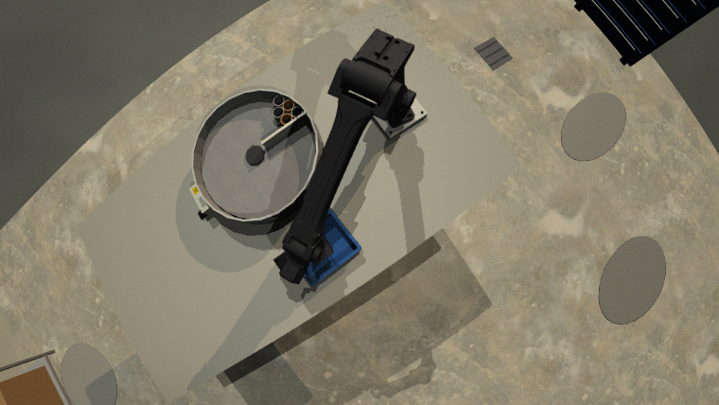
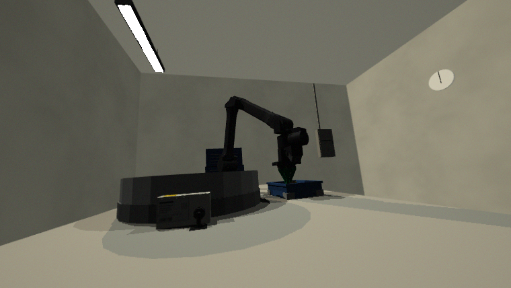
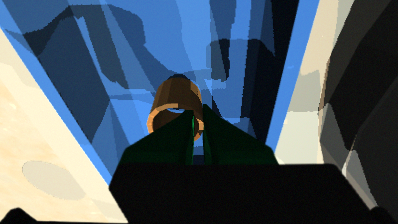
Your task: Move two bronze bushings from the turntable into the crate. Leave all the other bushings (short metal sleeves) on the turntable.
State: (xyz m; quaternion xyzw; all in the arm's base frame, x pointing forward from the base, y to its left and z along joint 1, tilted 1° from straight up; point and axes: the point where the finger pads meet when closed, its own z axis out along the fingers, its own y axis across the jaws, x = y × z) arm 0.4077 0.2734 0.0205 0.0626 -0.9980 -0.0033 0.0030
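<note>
My hand is 20 mm to the right of the blue crate and 20 mm above it. From my hand the other things lie so: turntable (340 mm to the right, 60 mm ahead, 10 mm above).
</note>
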